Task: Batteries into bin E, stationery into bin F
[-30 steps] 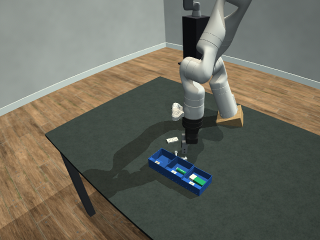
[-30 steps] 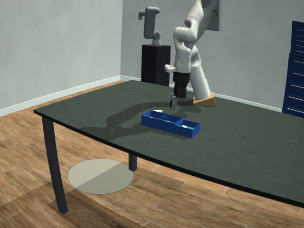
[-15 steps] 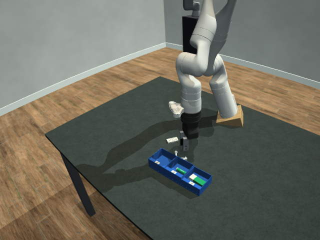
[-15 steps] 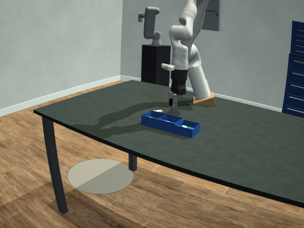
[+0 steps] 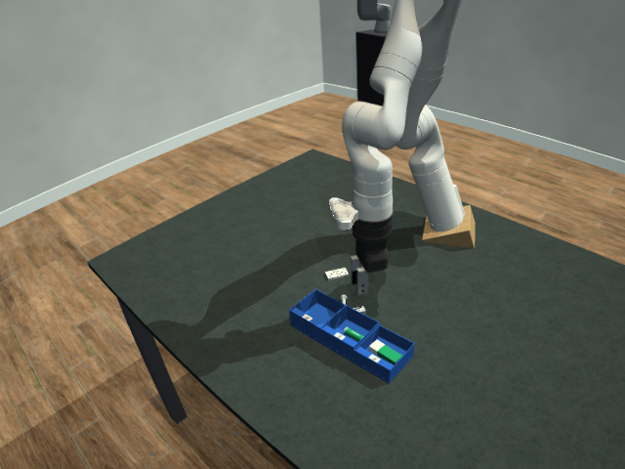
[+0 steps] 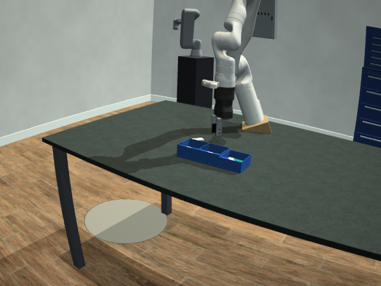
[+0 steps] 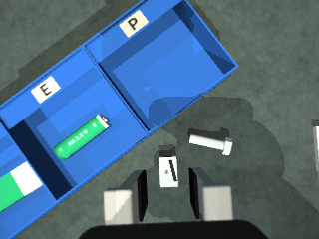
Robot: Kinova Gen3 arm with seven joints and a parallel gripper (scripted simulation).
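My gripper is now 8 cm above the pencil sharpener. Also, from my hand: white bolt: 5 cm to the right, 9 cm below; green battery: 6 cm ahead, 5 cm to the left, 8 cm below; blue three-bin tray: 7 cm ahead, 5 cm to the left, 7 cm below.
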